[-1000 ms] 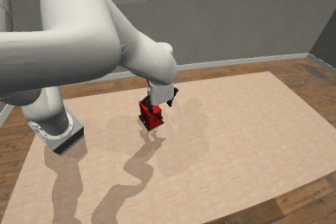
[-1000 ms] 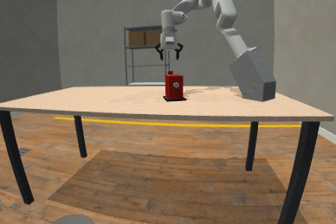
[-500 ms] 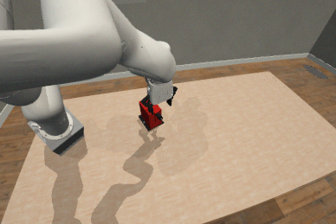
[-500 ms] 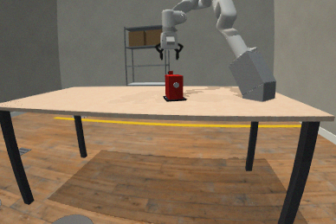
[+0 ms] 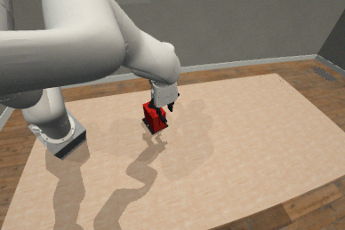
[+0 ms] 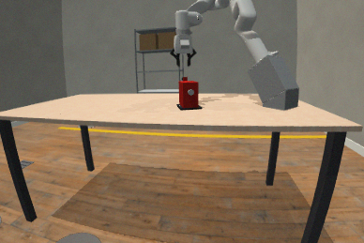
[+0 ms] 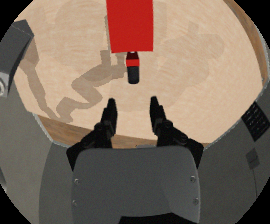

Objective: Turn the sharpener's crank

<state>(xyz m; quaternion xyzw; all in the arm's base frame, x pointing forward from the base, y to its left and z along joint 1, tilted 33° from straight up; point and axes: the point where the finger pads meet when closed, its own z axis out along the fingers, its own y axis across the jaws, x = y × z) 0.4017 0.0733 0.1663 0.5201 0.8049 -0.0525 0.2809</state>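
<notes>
Right now my hand is 2 cm to the right of the crank knob and 9 cm above it.
</notes>
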